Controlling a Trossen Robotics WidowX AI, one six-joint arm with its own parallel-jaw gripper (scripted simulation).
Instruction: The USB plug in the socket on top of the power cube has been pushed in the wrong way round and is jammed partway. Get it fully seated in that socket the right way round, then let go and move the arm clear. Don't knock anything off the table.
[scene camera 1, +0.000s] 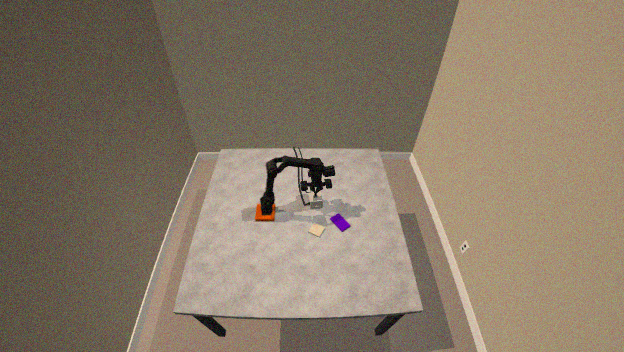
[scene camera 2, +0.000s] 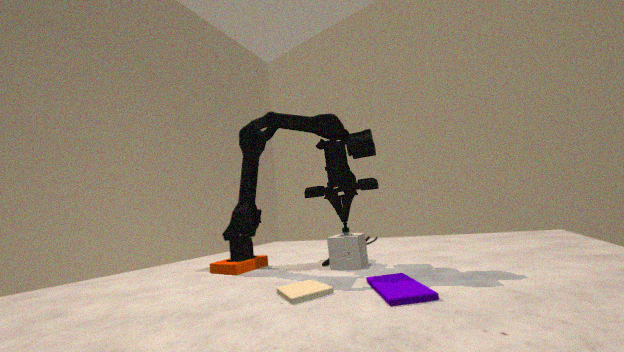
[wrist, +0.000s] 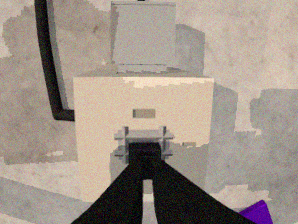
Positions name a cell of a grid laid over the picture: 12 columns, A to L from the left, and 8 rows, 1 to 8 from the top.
My gripper (scene camera 2: G6) is 61 cm from the lens. A purple slab (scene camera 2: H7): 41 cm from the lens. A beige slab (scene camera 2: F7): 42 cm from the lens.
